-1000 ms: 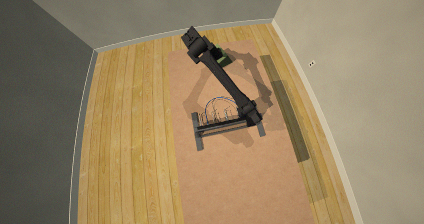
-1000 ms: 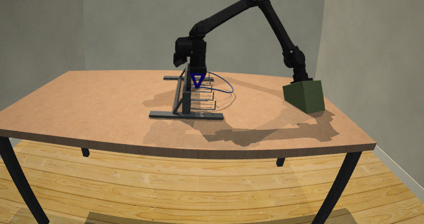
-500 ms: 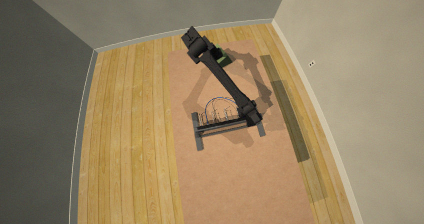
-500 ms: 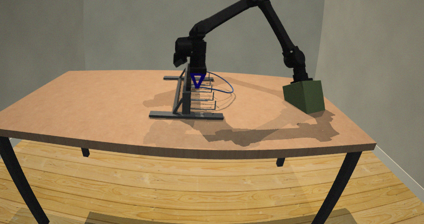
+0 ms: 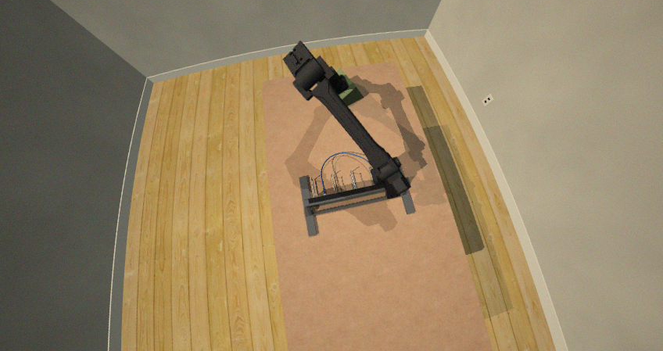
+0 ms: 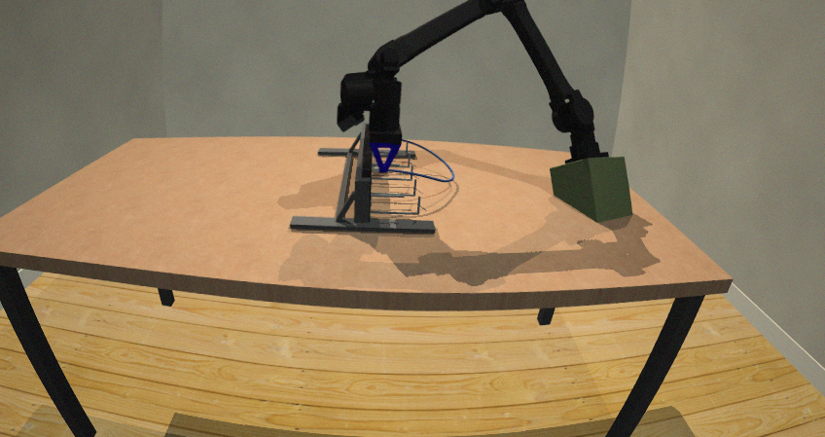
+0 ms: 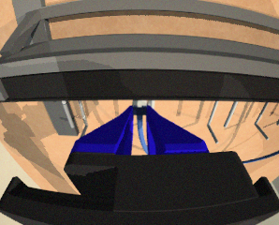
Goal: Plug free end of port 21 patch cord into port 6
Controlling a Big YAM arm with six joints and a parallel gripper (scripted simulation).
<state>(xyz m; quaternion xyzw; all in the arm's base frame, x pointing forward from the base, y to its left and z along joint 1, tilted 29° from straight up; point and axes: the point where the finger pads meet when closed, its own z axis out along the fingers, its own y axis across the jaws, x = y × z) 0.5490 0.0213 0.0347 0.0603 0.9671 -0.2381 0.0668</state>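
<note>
Now: hand 20 mm short of the plug.
</note>
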